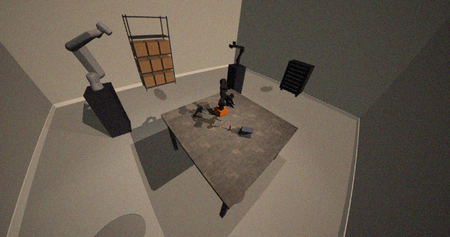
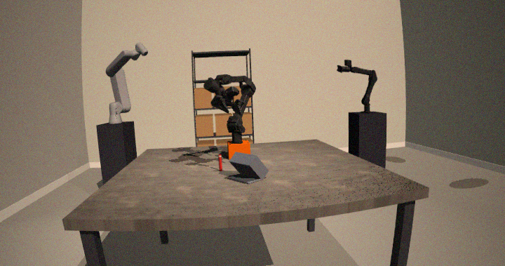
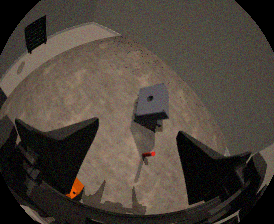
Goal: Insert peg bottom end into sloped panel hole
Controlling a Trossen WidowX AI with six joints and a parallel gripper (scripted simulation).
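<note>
The red round peg is 21 cm below my gripper tip, 8 cm to the right of it and 8 cm ahead of it. Also, from my gripper tip: grey sloped panel (22 cm below, 22 cm ahead, 6 cm to the left).
</note>
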